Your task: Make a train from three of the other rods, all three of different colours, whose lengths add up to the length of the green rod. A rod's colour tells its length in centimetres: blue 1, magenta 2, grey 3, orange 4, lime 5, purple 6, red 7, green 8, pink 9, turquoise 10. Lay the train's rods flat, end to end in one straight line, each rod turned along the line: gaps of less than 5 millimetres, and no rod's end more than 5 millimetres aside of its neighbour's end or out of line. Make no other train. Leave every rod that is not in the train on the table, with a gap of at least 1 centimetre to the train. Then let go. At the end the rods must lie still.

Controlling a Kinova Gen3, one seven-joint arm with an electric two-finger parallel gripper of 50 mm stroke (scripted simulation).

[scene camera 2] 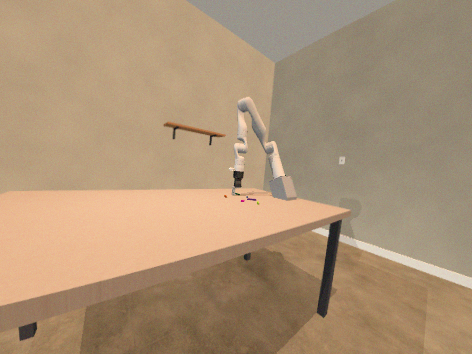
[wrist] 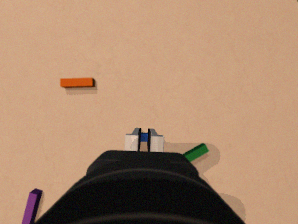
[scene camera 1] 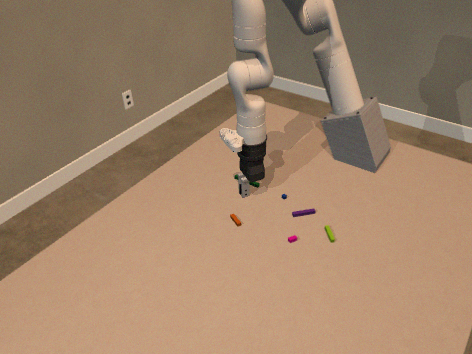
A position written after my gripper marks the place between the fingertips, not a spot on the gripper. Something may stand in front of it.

Observation:
In view: my gripper (scene camera 1: 244, 194).
My gripper shows as well in the wrist view (wrist: 144, 136).

